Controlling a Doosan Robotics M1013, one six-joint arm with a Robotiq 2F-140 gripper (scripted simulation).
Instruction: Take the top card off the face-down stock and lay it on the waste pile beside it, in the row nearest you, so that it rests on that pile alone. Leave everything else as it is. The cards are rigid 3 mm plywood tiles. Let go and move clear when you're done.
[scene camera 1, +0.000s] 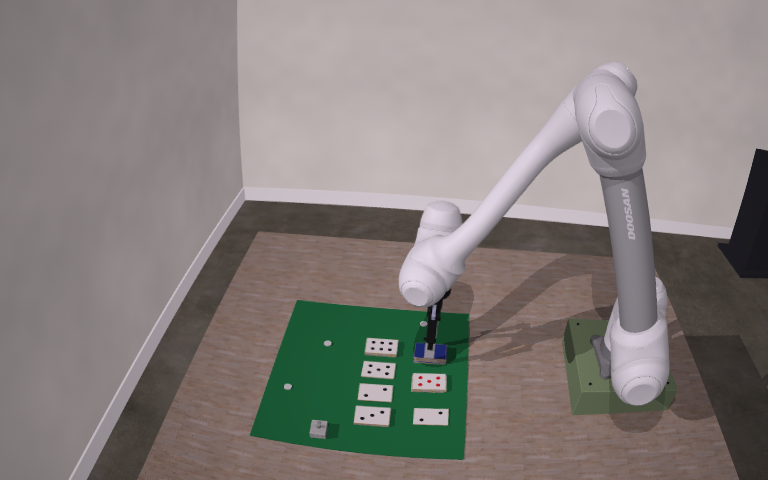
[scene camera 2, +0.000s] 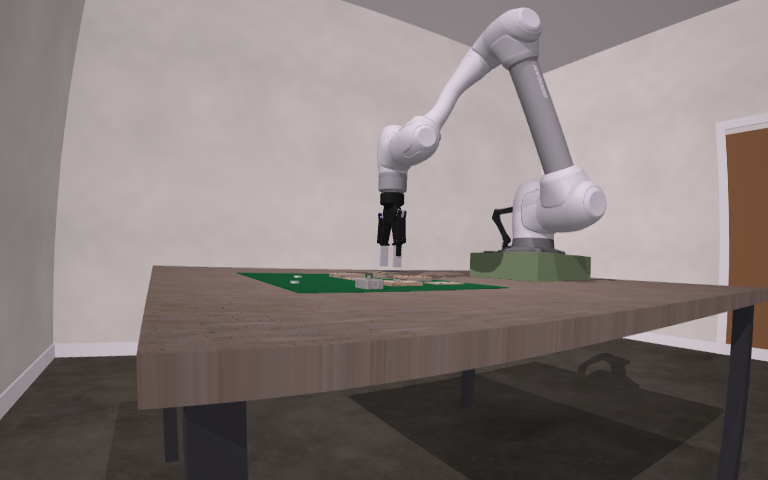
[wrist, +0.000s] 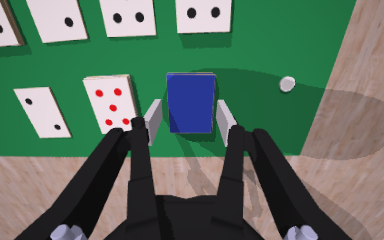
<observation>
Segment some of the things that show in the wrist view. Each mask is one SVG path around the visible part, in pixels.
My gripper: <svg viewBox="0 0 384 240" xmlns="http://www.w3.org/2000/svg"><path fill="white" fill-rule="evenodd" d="M14 239L88 240L98 222L128 151L131 151L127 218L103 240L265 240L243 219L244 151L247 151L275 225L283 240L352 240L318 207L268 132L261 128L256 128L253 132L245 131L245 128L239 125L235 117L232 116L224 100L217 100L216 111L219 130L224 145L227 147L217 195L200 195L187 199L173 195L155 196L149 146L152 146L163 118L161 99L154 100L145 116L134 117L130 120L132 130L123 131L121 127L110 129L52 206Z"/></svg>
A two-pip card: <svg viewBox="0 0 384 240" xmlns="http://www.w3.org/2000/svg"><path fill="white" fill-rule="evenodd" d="M13 89L40 138L72 137L50 87Z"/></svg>
</observation>
